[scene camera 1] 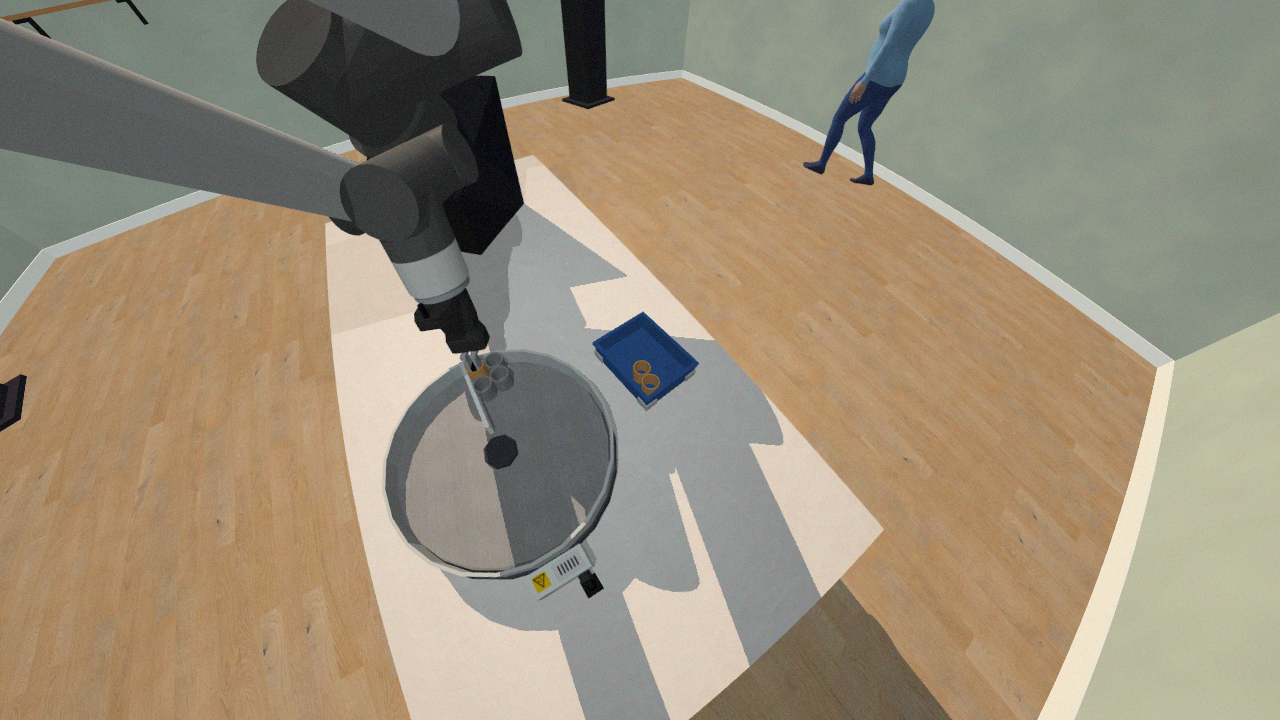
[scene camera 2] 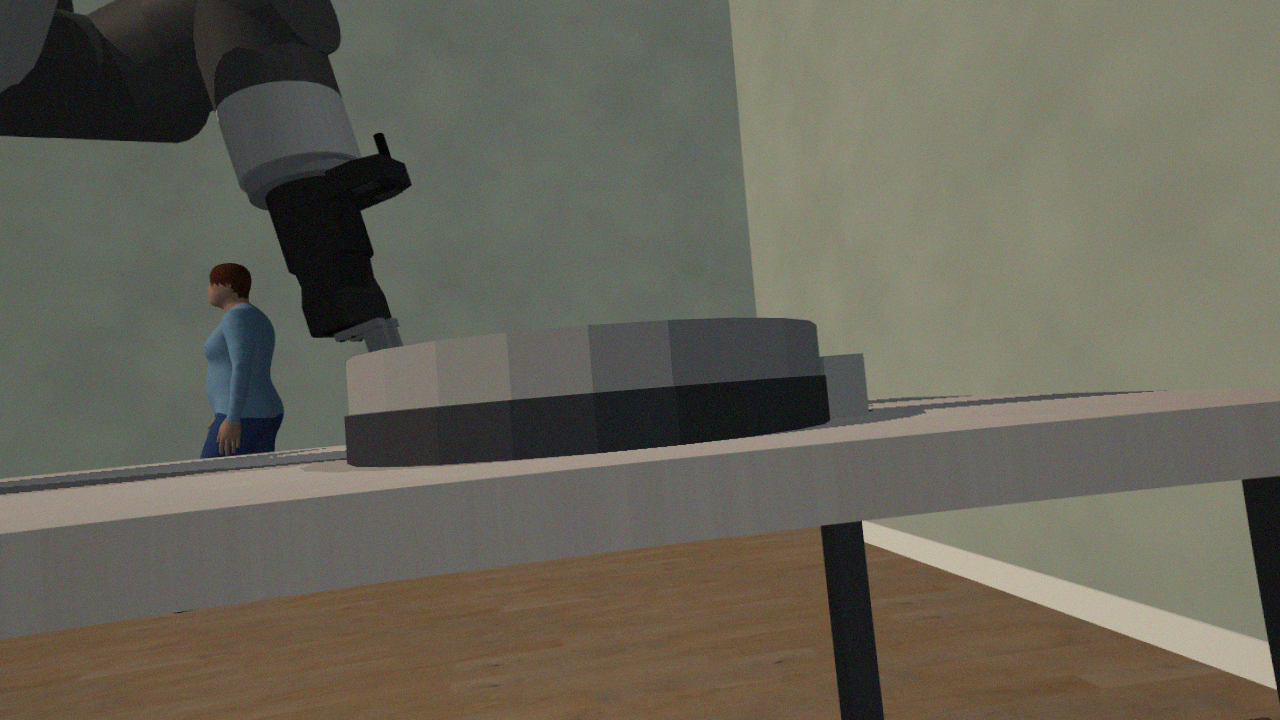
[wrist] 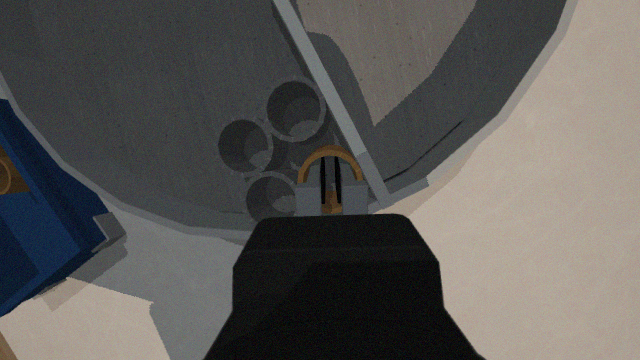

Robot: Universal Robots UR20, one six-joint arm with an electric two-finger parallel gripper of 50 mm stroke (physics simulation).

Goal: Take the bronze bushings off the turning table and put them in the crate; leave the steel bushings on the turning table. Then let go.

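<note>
Visible: a blue crate [wrist: 60,224], together with my gripper [scene camera 1: 480,375]. The wrist view also shows the gripper [wrist: 329,169].
</note>
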